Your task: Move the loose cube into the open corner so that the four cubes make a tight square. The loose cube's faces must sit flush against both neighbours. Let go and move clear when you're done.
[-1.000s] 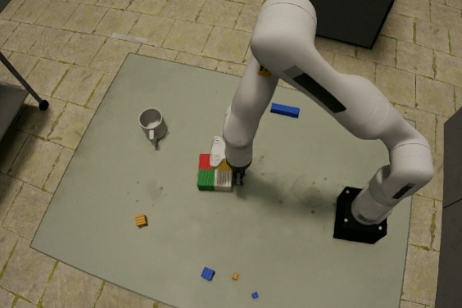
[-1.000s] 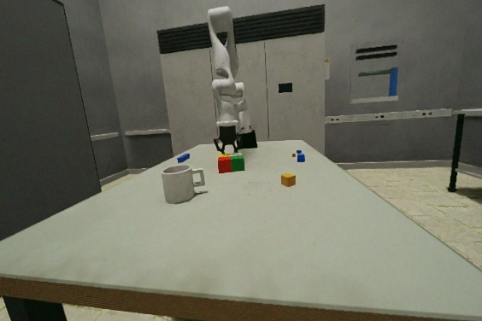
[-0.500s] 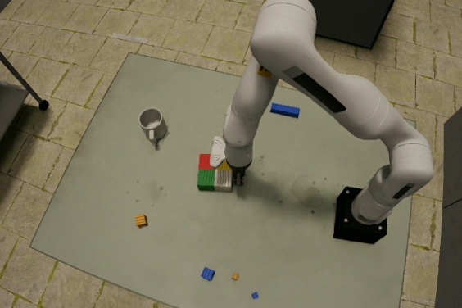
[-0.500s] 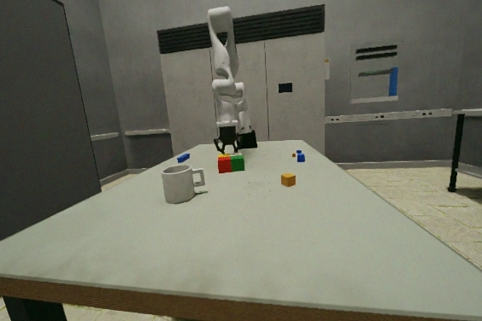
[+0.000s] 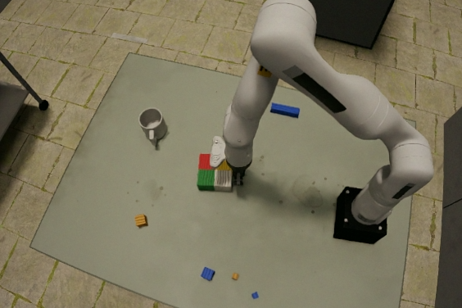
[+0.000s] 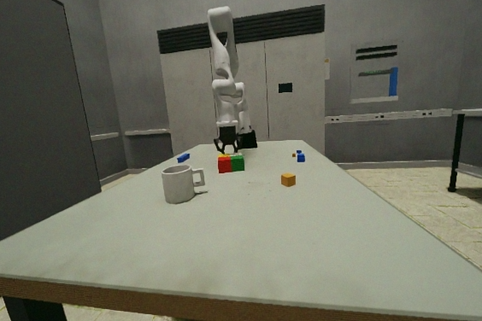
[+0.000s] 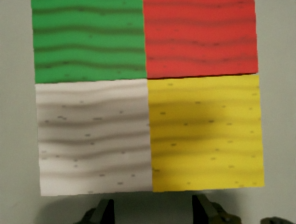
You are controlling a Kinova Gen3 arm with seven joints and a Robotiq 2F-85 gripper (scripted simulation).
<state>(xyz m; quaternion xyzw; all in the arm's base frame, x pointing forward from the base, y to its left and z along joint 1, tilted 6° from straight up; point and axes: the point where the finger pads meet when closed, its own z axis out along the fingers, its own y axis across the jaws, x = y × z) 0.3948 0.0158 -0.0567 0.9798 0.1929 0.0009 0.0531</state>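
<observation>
My gripper is now 4 cm to the right of the white cube, 3 cm short of it and 1 cm above it. From my hand the other things lie so: green cube: 8 cm ahead, 6 cm to the left, 1 cm below; yellow cube: 5 cm ahead, 1 cm to the right, 1 cm below; red cube: 10 cm ahead, 1 cm to the left, 1 cm below.
</observation>
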